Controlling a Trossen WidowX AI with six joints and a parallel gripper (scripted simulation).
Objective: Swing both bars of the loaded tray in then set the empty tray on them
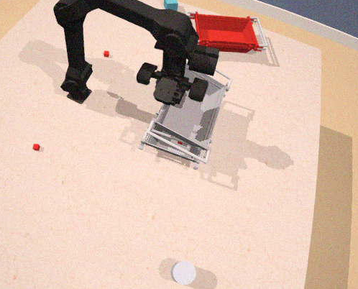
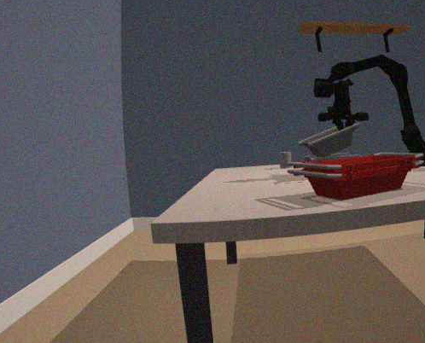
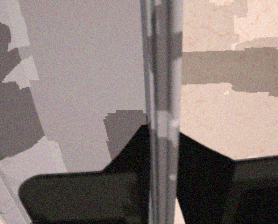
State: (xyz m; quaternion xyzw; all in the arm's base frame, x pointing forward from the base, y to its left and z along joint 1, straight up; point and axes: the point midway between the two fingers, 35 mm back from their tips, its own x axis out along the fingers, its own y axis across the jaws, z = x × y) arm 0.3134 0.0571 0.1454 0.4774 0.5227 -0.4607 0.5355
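My gripper tip is 7 cm short of the grey tray, 1 cm to the right of it and 1 cm below it. The rest, counted from my gripper tip: teal cube: 54 cm to the left, 26 cm behind, 9 cm below.
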